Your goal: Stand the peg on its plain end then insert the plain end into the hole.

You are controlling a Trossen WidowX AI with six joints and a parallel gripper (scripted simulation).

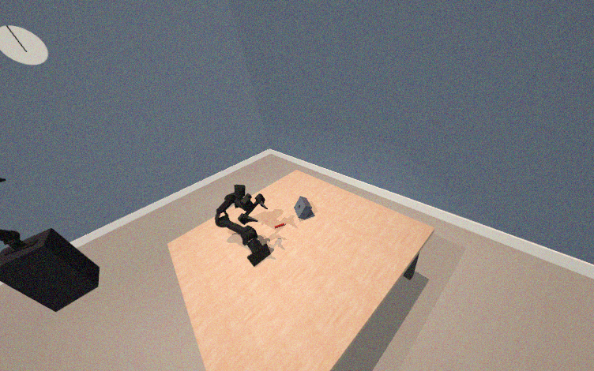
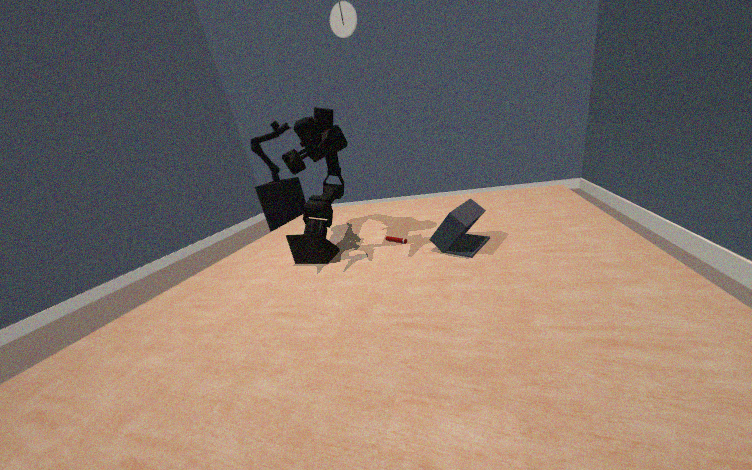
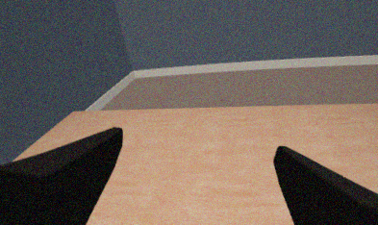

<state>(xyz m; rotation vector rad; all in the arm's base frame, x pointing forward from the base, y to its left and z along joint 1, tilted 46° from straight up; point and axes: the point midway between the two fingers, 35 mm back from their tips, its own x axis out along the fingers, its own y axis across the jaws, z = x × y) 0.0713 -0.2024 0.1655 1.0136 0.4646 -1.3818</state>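
The red peg lies 31 cm below my gripper tip, 17 cm ahead of it and 15 cm to the left of it. Also, from my gripper tip: grey sloped panel (35 cm ahead, 26 cm below, 11 cm to the left).
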